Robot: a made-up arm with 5 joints.
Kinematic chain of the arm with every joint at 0, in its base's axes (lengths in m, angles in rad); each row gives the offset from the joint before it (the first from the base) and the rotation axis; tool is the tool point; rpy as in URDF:
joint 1: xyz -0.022 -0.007 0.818 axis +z
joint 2: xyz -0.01 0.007 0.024 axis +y
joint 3: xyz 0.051 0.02 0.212 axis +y
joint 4: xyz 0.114 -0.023 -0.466 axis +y
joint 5: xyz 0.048 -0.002 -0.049 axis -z
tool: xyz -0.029 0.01 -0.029 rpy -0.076 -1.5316 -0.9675
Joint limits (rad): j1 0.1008..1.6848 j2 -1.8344..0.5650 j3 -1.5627..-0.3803 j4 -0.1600..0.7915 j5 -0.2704..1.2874
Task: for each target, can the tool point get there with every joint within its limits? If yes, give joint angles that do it. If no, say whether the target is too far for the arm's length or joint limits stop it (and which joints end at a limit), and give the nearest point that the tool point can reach.
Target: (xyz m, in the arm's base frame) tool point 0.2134 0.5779 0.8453
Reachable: yes | joints 1.1412 0.2824 -1.3092 0.3946 0.7881
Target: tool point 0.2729 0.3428 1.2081
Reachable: yes | joints 0.7994 -0.6071 -1.0013 0.1963 1.1175
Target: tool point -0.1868 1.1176 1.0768
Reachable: no: too far | nearest point -0.1204 0.6646 0.9831 | short by 0.467 m
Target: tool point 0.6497 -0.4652 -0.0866
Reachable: no: too far | nearest point 0.3478 0.0343 0.4815 | short by 0.815 m
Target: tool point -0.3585 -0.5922 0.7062
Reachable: no: joint limits stop it (at a limit: joint 2, joint 3, joint 4, joint 5) | nearest point -0.2881 -0.4698 1.3094 | short by 0.620 m
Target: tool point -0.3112 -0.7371 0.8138
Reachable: no: joint limits stop it (at a limit: joint 2, joint 3, joint 4, joint 5) | nearest point -0.2186 -0.5033 1.3094 | short by 0.556 m
